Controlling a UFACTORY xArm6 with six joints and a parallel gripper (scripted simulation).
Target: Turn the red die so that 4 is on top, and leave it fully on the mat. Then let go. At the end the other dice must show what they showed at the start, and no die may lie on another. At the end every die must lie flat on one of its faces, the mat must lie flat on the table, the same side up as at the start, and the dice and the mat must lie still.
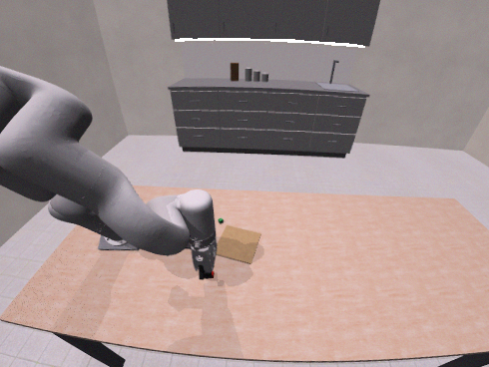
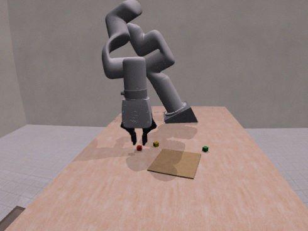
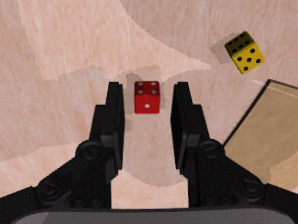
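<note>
Right now the red die is 3 cm below my hand and 1 cm ahead of it. Round my hand: green die 24 cm to the left, 3 cm below, 1 cm behind; yellow die 5 cm to the left, 3 cm below, 3 cm behind; mat 14 cm to the left, 7 cm ahead, 4 cm below.
</note>
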